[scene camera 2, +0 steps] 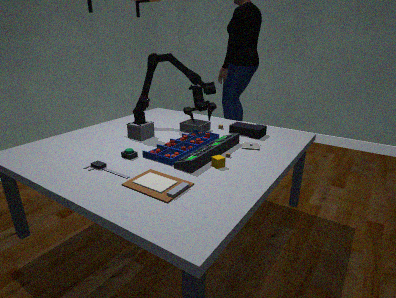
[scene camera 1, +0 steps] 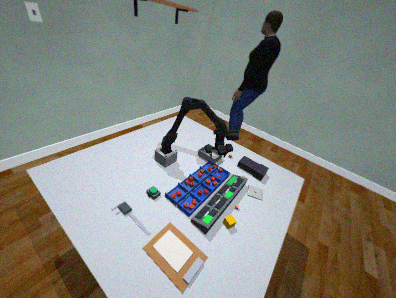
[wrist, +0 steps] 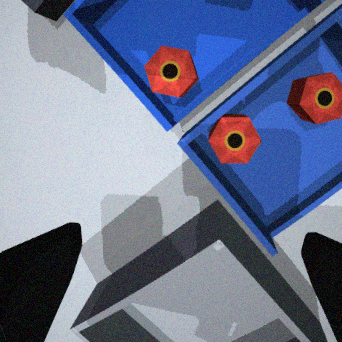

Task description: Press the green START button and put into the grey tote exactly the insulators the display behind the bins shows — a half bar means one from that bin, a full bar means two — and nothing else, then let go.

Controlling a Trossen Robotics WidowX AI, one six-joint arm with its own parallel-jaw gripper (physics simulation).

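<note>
My gripper [scene camera 1: 223, 150] [scene camera 2: 201, 119] [wrist: 194, 240] is open and empty, fingers pointing down above the grey tote [scene camera 1: 206, 156] [scene camera 2: 195, 126] [wrist: 155, 255]. In the wrist view the tote lies between and below the fingertips; no insulator shows on its visible floor part. The blue bins [scene camera 1: 177, 205] [scene camera 2: 157, 158] [wrist: 125, 25] stand beside it with red hexagonal insulators [wrist: 171, 71] in them, two more in the neighbouring bin. The display [scene camera 1: 202, 227] [scene camera 2: 200, 161] shows green bars near both ends; half or full is hard to tell. The green START button [scene camera 1: 153, 191] [scene camera 2: 129, 150] stands left of the bins.
A black box [scene camera 1: 253, 167] [scene camera 2: 247, 130], a pale plate [scene camera 1: 255, 193] [scene camera 2: 251, 146] and a yellow cube [scene camera 1: 230, 221] [scene camera 2: 218, 161] lie beyond the display. A caliper [scene camera 1: 124, 207] [scene camera 2: 98, 164] and a clipboard [scene camera 1: 150, 247] [scene camera 2: 132, 185] lie nearer the cameras. A person [scene camera 1: 262, 65] [scene camera 2: 244, 40] stands behind the table.
</note>
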